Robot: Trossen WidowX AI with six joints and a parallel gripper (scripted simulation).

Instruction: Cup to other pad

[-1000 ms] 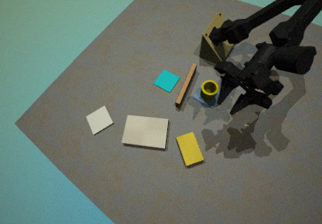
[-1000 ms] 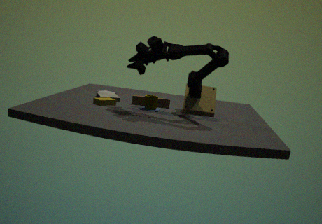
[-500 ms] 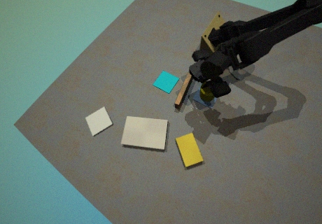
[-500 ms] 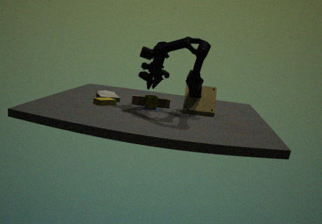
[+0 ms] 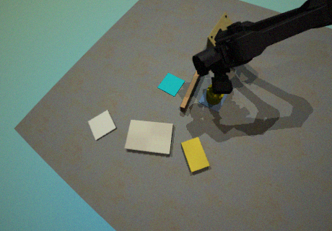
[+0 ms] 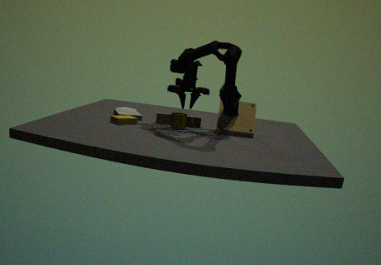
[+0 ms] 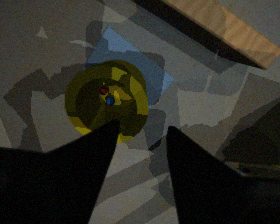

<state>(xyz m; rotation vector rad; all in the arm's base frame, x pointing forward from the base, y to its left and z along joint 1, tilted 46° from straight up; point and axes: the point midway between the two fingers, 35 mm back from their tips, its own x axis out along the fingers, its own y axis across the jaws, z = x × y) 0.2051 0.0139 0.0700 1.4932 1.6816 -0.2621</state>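
Now: gripper tip 6 cm above the yellow cup, 2 cm short of it and 1 cm to the right of it. The rest, counted from my gripper tip: blue marble (8 cm below, 3 cm to the left, 3 cm ahead); then wooden bar (9 cm to the right, 8 cm below, 4 cm ahead); then light blue pad (11 cm below, 3 cm ahead, 1 cm to the left).
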